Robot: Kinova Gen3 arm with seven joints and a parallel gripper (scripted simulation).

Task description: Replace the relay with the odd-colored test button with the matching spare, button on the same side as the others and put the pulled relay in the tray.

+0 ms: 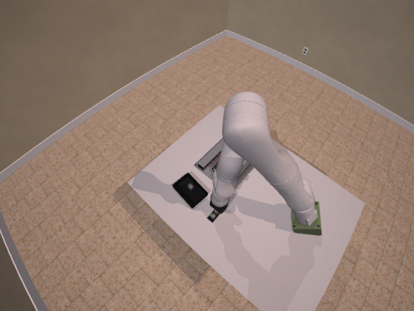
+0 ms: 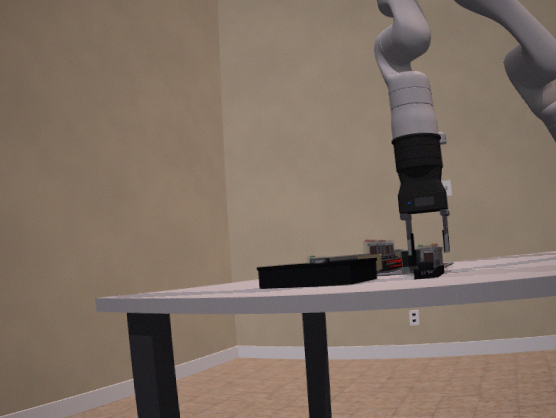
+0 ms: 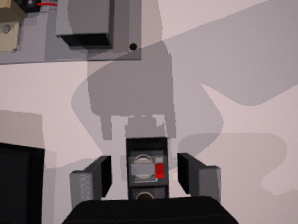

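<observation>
Right now the spare holder is 10 mm behind my hand, 30 mm to the left of it and 40 mm below it. From my hand the other things lie so: relay panel: 200 mm ahead, 210 mm to the right, 50 mm below; then red wiring: 150 mm ahead, 190 mm to the right, 30 mm below; then black tray: 160 mm ahead, 80 mm to the left, 30 mm below.
</observation>
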